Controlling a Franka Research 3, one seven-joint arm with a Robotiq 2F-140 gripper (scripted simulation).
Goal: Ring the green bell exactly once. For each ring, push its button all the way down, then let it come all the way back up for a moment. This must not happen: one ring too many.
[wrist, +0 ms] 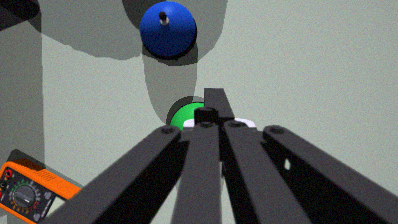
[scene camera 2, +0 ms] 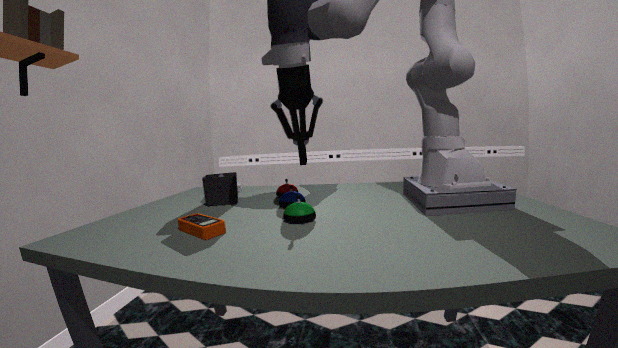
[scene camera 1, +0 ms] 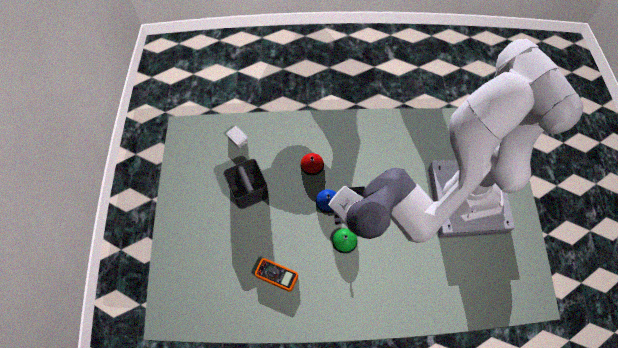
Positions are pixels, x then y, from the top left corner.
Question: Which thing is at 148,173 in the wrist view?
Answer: The gripper.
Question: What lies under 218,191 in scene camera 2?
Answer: A black box.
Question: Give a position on a black box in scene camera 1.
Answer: At 241,182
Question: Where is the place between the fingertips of the gripper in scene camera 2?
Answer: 303,162
